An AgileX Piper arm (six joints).
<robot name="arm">
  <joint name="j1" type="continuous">
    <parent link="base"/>
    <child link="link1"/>
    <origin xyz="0 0 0.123"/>
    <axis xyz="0 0 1"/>
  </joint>
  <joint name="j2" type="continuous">
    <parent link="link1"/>
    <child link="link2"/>
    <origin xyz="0 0 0"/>
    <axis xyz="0 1 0"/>
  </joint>
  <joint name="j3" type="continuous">
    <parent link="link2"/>
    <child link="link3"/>
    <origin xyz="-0.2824 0 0.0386"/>
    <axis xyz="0 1 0"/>
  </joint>
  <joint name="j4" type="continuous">
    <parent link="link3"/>
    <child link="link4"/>
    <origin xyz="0.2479 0 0.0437"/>
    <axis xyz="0.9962 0 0.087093"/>
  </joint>
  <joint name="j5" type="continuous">
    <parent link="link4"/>
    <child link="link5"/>
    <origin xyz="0 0 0"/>
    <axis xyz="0 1 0"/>
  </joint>
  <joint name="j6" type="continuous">
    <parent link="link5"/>
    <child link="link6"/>
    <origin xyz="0.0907 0 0.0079"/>
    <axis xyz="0.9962 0 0.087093"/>
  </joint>
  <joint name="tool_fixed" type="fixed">
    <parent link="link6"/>
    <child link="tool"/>
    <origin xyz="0 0 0" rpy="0 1.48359 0"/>
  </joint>
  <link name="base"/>
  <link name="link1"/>
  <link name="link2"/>
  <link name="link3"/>
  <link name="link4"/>
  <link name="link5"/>
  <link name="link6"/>
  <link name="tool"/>
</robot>
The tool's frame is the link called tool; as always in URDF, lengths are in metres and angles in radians. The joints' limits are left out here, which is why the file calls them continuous.
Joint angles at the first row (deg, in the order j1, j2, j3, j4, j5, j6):
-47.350 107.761 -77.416 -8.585 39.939 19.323
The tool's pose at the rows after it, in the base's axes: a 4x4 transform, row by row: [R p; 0 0 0 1], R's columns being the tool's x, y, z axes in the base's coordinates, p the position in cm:
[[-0.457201, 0.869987, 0.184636, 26.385], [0.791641, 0.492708, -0.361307, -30.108], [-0.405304, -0.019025, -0.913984, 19.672], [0, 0, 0, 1]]
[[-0.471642, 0.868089, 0.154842, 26.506], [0.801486, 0.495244, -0.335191, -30.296], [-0.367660, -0.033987, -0.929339, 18.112], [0, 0, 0, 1]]
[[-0.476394, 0.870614, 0.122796, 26.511], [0.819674, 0.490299, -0.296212, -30.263], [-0.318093, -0.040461, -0.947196, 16.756], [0, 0, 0, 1]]
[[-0.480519, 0.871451, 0.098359, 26.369], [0.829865, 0.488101, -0.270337, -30.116], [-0.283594, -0.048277, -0.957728, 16.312], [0, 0, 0, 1]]
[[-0.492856, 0.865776, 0.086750, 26.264], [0.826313, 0.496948, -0.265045, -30.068], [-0.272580, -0.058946, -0.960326, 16.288], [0, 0, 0, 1]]
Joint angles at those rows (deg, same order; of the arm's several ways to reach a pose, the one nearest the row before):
-47.350 109.772 -77.417 -9.783 39.902 19.147
-47.349 111.985 -77.417 -10.112 40.154 19.147
-47.349 113.820 -77.416 -9.615 41.362 19.148
-47.351 114.352 -77.416 -9.360 42.951 19.008
-47.350 114.353 -77.417 -9.652 43.669 18.473

